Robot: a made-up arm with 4 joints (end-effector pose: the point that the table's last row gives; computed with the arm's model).
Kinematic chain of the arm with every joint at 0, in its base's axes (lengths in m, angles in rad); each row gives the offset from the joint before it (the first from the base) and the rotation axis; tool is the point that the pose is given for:
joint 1: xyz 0 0 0.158 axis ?
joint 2: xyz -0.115 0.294 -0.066 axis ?
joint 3: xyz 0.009 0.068 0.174 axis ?
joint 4: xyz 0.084 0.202 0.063 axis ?
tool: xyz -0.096 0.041 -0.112
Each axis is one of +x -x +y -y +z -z.
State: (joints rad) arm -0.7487 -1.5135 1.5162 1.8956
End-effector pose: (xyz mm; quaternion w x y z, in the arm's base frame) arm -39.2 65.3 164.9 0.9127 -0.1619 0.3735 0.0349
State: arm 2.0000 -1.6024 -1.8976 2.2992
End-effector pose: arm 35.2 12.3 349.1 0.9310 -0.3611 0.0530 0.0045
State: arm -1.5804 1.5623 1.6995 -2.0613
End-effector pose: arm 105.3 620.3 333.7 0.0681 0.0127 0.9678 -0.2420
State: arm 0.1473 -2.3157 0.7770 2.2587
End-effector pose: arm -73.3 -4.3 16.9 0.9016 0.0446 0.3530 0.2461
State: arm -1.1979 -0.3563 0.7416 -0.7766
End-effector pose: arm -165.3 514.6 324.0 0.6069 0.6129 -0.5058 -0.0107
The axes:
joint 1: +y
joint 2: -x
joint 3: -z
joint 4: -x

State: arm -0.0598 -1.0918 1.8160 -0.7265
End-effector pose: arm 193.1 136.2 191.3 0.3822 0.5084 0.1318 -0.7603
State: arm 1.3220 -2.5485 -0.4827 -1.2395
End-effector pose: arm -133.8 -127.5 398.2 0.1541 -0.8432 0.3042 0.4156
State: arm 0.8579 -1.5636 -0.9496 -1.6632
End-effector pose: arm -106.6 7.6 548.2 0.0439 -0.9980 -0.0049 -0.0457
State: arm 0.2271 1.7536 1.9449 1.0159
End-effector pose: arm -10.4 428.9 33.4 0.1373 -0.6373 -0.2842 -0.7030
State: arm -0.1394 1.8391 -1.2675 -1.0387
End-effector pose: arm -372.8 461.5 -166.6 0.7812 -0.3186 0.5339 0.0558
